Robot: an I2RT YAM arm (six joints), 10 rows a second.
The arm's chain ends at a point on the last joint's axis. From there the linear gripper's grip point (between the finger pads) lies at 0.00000 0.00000 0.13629 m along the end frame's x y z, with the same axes.
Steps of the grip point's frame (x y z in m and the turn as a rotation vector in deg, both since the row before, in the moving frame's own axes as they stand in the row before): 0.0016 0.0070 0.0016 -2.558 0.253 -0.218; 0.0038 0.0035 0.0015 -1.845 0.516 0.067; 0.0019 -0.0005 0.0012 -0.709 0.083 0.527; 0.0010 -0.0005 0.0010 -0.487 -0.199 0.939; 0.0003 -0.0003 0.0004 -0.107 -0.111 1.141; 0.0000 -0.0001 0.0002 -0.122 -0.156 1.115; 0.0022 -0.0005 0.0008 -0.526 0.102 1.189; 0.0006 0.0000 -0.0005 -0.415 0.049 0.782; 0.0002 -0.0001 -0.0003 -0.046 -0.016 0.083
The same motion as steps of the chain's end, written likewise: 0.0010 0.0009 0.0017 -2.558 0.253 -0.218; 0.0026 -0.0009 0.0016 -1.845 0.516 0.067; 0.0017 -0.0022 0.0012 -0.709 0.083 0.527; 0.0015 -0.0017 0.0010 -0.487 -0.199 0.939; 0.0006 -0.0006 0.0004 -0.107 -0.111 1.141; 0.0004 -0.0004 0.0002 -0.122 -0.156 1.115; 0.0020 -0.0018 0.0008 -0.526 0.102 1.189; 0.0005 -0.0010 -0.0005 -0.415 0.049 0.782; 0.0002 -0.0002 -0.0003 -0.046 -0.016 0.083
